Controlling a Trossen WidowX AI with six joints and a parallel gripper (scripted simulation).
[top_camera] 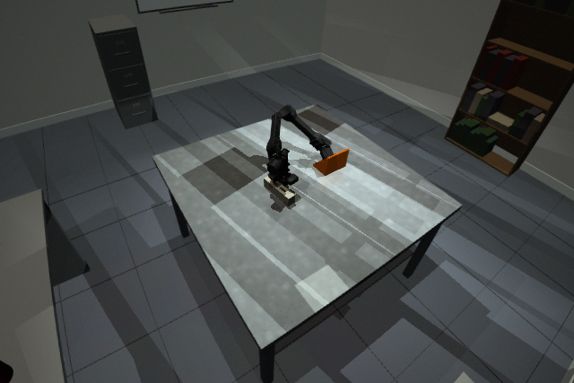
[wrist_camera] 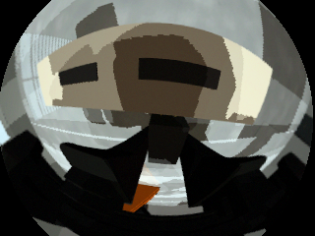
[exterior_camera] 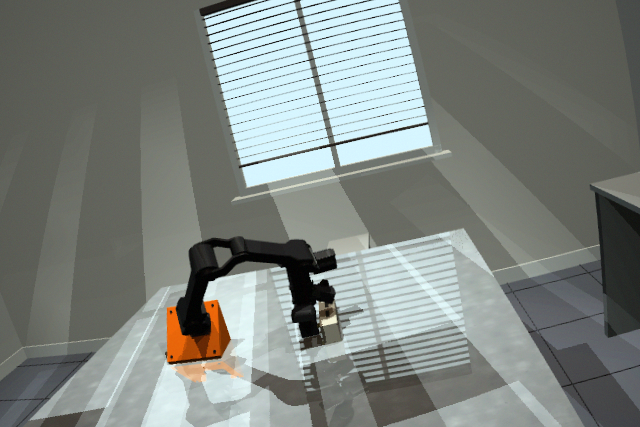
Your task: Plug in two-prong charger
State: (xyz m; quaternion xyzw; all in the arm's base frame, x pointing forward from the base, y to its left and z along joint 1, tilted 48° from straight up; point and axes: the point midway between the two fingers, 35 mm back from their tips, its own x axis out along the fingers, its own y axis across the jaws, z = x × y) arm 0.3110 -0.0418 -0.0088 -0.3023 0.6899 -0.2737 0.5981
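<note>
Now: gripper tip 2 cm short of the dark two-prong charger and 1 cm below it.
</note>
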